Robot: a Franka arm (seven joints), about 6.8 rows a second.
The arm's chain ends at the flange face. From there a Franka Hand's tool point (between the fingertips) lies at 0.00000 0.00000 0.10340 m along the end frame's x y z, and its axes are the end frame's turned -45 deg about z.
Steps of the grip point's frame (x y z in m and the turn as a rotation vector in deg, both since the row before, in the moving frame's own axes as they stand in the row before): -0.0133 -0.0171 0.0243 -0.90 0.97 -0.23; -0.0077 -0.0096 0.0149 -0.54 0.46 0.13; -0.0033 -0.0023 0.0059 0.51 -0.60 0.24; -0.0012 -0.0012 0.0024 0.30 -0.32 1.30; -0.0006 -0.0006 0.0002 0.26 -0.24 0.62; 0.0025 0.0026 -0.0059 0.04 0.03 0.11; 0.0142 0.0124 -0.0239 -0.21 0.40 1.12; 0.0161 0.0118 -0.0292 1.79 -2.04 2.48; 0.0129 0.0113 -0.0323 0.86 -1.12 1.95; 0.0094 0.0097 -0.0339 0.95 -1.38 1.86; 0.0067 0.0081 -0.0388 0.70 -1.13 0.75; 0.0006 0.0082 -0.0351 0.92 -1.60 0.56
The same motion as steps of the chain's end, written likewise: -0.0239 -0.0026 0.0243 0.05 1.32 -0.23; -0.0135 -0.0014 0.0149 -0.06 0.71 0.13; -0.0025 0.0006 0.0059 -0.06 -0.78 0.24; -0.0009 0.0000 0.0024 -0.01 -0.44 1.30; -0.0002 0.0000 0.0002 0.01 -0.35 0.62; 0.0036 0.0002 -0.0059 0.05 -0.01 0.11; 0.0180 -0.0010 -0.0239 0.13 0.43 1.12; 0.0246 -0.0033 -0.0291 -0.18 -2.71 2.48; 0.0196 -0.0014 -0.0323 -0.18 -1.40 1.95; 0.0165 -0.0003 -0.0339 -0.30 -1.65 1.86; 0.0128 0.0005 -0.0388 -0.30 -1.29 0.75; 0.0094 0.0045 -0.0350 -0.48 -1.78 0.56
